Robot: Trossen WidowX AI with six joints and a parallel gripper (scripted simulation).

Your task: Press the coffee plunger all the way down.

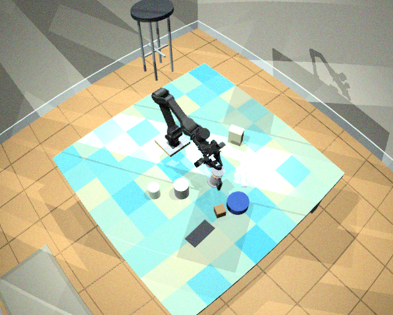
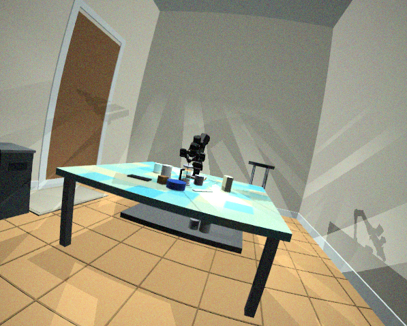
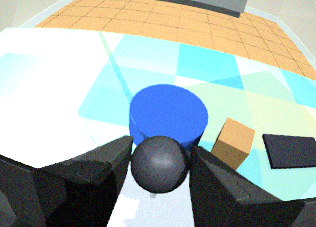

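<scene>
Right now the coffee press is 90 mm below my gripper tip, 10 mm to the right of it and 10 mm behind it. The rest, counted from my gripper tip: white strip (170 mm below, 140 mm to the left, 50 mm ahead); blue disc (160 mm ahead, 150 mm below, 10 mm to the right); orange cube (150 mm below, 120 mm to the right, 120 mm ahead).
</scene>
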